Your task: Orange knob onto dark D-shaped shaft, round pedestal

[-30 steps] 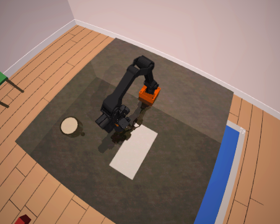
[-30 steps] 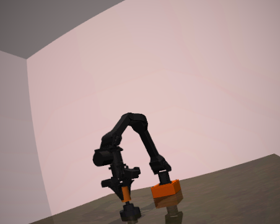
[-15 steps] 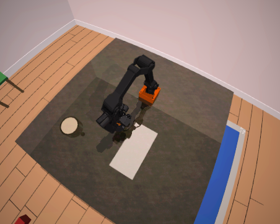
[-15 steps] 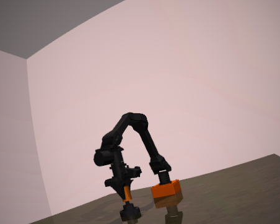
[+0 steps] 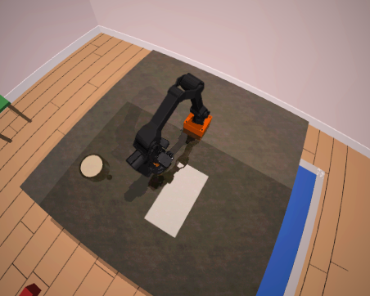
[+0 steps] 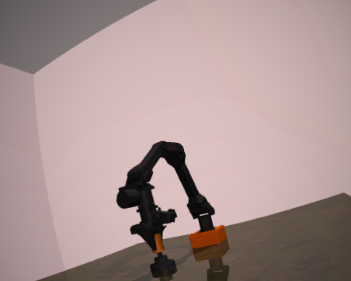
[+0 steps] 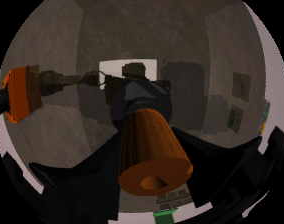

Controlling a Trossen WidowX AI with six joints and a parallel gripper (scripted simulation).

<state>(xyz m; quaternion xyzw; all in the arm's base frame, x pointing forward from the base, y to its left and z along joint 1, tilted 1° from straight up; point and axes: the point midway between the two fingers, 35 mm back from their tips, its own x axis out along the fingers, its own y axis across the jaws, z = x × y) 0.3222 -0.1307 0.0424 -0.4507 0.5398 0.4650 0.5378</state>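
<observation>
Right now the orange knob is 20 mm above my gripper tip. From my gripper tip the other things lie so: dark round pedestal (40 mm below).
</observation>
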